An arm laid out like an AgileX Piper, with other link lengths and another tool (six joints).
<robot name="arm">
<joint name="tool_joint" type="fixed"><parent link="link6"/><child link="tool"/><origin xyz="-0.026 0.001 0.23" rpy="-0.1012 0 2.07"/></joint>
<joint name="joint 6" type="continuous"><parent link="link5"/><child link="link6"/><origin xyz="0 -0.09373 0" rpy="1.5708 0 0"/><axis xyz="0 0 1"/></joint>
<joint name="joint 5" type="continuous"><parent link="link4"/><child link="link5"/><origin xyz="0 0 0" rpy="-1.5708 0 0"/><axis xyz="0 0 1"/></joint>
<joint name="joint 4" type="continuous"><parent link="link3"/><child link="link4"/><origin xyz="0.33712 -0.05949 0" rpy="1.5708 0 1.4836"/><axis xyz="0 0 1"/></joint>
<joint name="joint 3" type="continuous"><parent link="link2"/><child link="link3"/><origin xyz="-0.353 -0.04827 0"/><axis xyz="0 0 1"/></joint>
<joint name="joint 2" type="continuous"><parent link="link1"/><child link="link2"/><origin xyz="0 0 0" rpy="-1.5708 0 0"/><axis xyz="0 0 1"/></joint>
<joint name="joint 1" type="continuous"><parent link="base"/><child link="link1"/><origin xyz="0 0 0.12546"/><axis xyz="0 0 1"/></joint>
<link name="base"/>
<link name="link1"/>
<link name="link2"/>
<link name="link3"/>
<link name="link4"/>
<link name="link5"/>
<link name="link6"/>
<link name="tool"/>
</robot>
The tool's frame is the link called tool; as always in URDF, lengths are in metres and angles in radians. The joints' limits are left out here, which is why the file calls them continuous.
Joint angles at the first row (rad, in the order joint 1, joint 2, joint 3, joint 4, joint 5, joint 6):
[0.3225, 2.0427, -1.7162, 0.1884, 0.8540, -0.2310]
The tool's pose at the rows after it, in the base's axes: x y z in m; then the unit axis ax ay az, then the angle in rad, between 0 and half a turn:
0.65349, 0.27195, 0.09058, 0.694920, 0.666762, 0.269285, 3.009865
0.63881, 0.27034, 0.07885, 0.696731, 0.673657, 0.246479, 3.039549
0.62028, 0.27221, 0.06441, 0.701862, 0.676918, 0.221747, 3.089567
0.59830, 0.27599, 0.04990, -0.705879, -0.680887, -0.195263, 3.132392
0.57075, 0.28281, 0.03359, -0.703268, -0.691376, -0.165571, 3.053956
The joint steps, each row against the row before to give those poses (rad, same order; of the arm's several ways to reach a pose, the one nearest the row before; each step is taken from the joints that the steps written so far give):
[0.0000, 0.0000, 0.0000, 0.0000, 0.0293, -0.0064]
[0.0000, 0.0063, 0.0000, 0.0041, 0.0499, -0.0044]
[0.0000, 0.0119, 0.0000, 0.0214, 0.0568, -0.0018]
[0.0000, 0.0142, 0.0000, 0.0300, 0.0633, -0.0067]
[0.0000, 0.0212, 0.0000, 0.0424, 0.0740, -0.0286]

